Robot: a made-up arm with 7 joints. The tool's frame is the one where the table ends. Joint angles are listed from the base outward.
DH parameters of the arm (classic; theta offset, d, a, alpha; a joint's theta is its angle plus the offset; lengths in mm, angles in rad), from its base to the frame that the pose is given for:
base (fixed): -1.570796 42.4 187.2 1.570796
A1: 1.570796 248 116.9 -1.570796
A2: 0 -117.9 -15.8 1.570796
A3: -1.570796 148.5 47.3 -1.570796
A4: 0 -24.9 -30.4 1.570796
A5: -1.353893 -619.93 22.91 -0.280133
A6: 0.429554 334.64 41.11 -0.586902
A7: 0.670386 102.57 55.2 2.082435
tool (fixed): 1.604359 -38.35 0 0
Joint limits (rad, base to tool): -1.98..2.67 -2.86..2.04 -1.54..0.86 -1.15..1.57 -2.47..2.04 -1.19..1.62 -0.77..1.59
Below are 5 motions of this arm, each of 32 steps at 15 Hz.
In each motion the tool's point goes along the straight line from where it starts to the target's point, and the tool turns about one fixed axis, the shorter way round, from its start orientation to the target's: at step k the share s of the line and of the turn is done. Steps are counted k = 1, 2, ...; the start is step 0. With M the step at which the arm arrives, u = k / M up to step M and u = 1 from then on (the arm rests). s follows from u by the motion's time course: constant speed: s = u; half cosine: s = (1 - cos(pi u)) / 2; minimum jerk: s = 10 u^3 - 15 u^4 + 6 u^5.
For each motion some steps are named. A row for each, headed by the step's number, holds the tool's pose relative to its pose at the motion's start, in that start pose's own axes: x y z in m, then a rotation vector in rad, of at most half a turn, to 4 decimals.
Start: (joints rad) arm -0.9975 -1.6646 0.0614 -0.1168 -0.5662 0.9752 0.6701
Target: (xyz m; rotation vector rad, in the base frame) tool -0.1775 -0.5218 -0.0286 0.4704 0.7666 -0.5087
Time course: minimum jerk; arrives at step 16
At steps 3, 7, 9, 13, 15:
3: -0.0048 0.0041 0.0017 -0.0081 -0.0402 0.0050
7: -0.0376 0.0323 0.0132 -0.0639 -0.3168 0.0390
9: -0.0603 0.0518 0.0211 -0.1024 -0.5082 0.0625
13: -0.0931 0.0800 0.0326 -0.1582 -0.7847 0.0966
15: -0.0976 0.0840 0.0342 -0.1659 -0.8231 0.1013

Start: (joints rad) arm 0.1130 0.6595 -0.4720 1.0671 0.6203 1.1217 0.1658
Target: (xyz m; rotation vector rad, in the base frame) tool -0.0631 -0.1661 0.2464 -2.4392 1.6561 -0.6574
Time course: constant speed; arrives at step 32
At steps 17, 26, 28, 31, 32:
17: -0.0314 -0.0029 0.0561 -0.1357 -0.1077 -0.1578
26: -0.0480 -0.0045 0.0859 -0.2075 -0.1648 -0.2414
28: -0.0517 -0.0048 0.0925 -0.2235 -0.1775 -0.2600
31: -0.0572 -0.0053 0.1024 -0.2475 -0.1965 -0.2878
32: -0.0591 -0.0055 0.1057 -0.2554 -0.2028 -0.2971

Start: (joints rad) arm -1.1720 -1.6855 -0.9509 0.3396 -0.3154 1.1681 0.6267
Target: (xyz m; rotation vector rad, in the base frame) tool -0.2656 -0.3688 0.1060 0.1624 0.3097 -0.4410
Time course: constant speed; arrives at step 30
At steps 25, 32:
25: -0.1300 0.1056 -0.0278 -0.2928 -0.5849 -0.0748
32: -0.1560 0.1268 -0.0334 -0.3513 -0.7019 -0.0897

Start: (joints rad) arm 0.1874 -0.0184 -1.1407 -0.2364 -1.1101 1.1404 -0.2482
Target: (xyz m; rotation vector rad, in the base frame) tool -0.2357 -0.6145 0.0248 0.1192 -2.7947 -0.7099
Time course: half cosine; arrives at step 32
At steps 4, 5, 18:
4: -0.0011 0.0039 -0.0112 0.0346 0.0210 0.0103
5: -0.0017 0.0060 -0.0173 0.0537 0.0326 0.0159
18: -0.0177 0.0611 -0.1751 0.5432 0.3300 0.1609

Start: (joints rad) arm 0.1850 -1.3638 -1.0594 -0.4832 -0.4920 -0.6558 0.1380
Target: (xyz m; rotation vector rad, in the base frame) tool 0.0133 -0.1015 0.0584 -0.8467 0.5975 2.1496
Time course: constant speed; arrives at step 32
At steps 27, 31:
27: 0.1063 -0.0295 0.1418 0.1440 -0.3588 0.1752
31: 0.1221 -0.0339 0.1628 0.1653 -0.4120 0.2012

